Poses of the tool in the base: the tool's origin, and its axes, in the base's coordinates. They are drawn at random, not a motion.
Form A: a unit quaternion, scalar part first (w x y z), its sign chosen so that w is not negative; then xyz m.
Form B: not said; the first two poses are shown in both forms.
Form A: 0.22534 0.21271 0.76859 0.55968 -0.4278 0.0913 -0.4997
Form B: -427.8 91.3 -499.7 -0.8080 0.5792 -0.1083 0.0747 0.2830 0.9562
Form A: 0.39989 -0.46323 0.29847 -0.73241 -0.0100 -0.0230 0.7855
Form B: -10.0 -23.0 785.5 -0.2510 -0.8623 0.4398 0.3092 -0.5020 -0.8077
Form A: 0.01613 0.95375 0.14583 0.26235 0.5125 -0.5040 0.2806
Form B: 512.5 -504.0 280.6 0.8198 0.2866 0.4957 0.2697 -0.9569 0.1073
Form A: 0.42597 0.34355 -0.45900 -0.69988 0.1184 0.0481 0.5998
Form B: 118.4 48.1 599.8 -0.4010 -0.9116 -0.0898 0.2809 -0.2157 0.9352
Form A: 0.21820 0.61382 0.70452 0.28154 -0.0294 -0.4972 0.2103
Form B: -29.4 -497.2 210.3 -0.1512 0.9878 0.0382 0.7420 0.0879 0.6646
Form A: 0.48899 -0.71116 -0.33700 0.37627 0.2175 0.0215 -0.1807
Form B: 217.5 21.5 -180.7 0.4897 0.8473 -0.2056 0.1113 -0.2946 -0.9491
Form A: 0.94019 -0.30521 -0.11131 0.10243 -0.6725 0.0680 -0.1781
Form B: -672.5 68.0 -178.1 0.9542 0.2606 0.1468 -0.1247 0.7927 -0.5967
